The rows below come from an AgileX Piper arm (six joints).
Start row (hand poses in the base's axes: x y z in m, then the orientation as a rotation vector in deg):
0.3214 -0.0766 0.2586 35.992 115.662 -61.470
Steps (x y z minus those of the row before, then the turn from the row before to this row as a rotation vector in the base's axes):
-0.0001 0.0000 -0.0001 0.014 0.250 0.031
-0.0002 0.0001 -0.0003 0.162 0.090 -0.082
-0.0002 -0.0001 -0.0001 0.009 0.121 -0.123
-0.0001 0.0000 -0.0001 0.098 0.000 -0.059
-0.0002 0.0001 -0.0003 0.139 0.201 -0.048
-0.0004 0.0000 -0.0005 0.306 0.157 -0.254
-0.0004 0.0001 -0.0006 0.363 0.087 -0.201
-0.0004 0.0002 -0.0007 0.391 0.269 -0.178
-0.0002 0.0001 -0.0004 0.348 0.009 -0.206
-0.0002 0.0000 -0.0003 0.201 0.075 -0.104
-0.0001 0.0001 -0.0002 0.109 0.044 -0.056
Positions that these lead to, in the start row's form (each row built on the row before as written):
0.3213 -0.0766 0.2585 35.861 115.889 -61.567
0.3211 -0.0765 0.2582 35.995 116.063 -61.507
0.3209 -0.0766 0.2581 36.081 116.159 -61.633
0.3208 -0.0766 0.2580 36.195 116.217 -61.574
0.3206 -0.0765 0.2577 36.234 116.475 -61.574
0.3202 -0.0765 0.2572 36.599 116.781 -61.511
0.3198 -0.0764 0.2566 36.965 117.070 -61.325
0.3194 -0.0762 0.2559 37.246 117.536 -61.193
0.3192 -0.0761 0.2555 37.643 117.747 -60.980
0.3190 -0.0761 0.2552 37.827 117.930 -60.885
0.3189 -0.0760 0.2550 37.925 118.032 -60.835

